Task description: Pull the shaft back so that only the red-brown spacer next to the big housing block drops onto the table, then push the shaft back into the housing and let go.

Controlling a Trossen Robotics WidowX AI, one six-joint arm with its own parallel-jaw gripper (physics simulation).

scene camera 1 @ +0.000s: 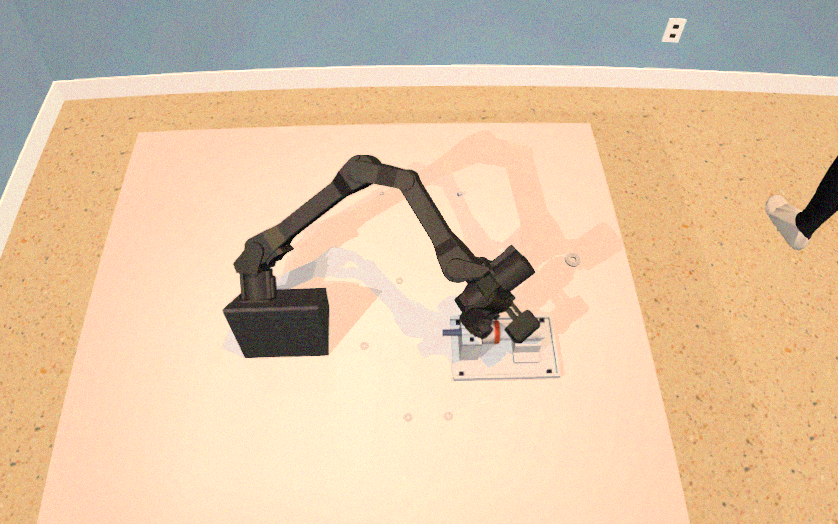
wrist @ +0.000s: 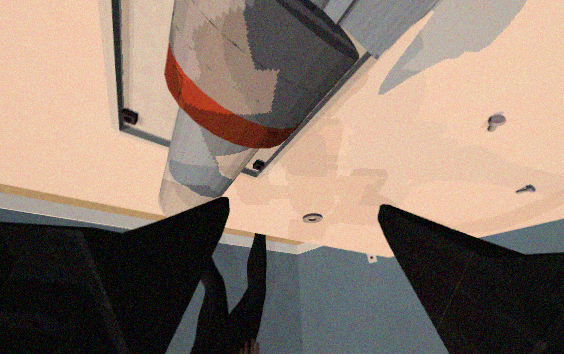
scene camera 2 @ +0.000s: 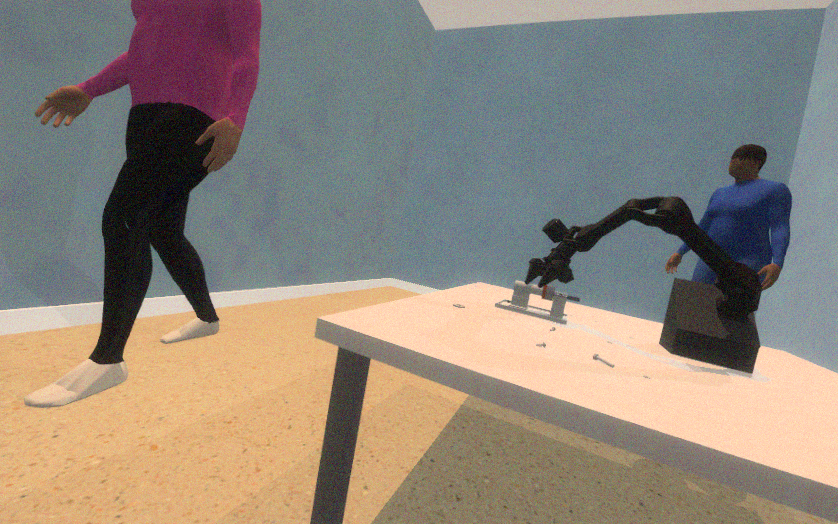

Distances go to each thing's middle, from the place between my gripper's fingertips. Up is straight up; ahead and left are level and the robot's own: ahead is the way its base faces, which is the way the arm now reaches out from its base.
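My hand 20 mm above the red-brown spacer (wrist: 206, 112), 40 mm past, 60 mm to the left of it.
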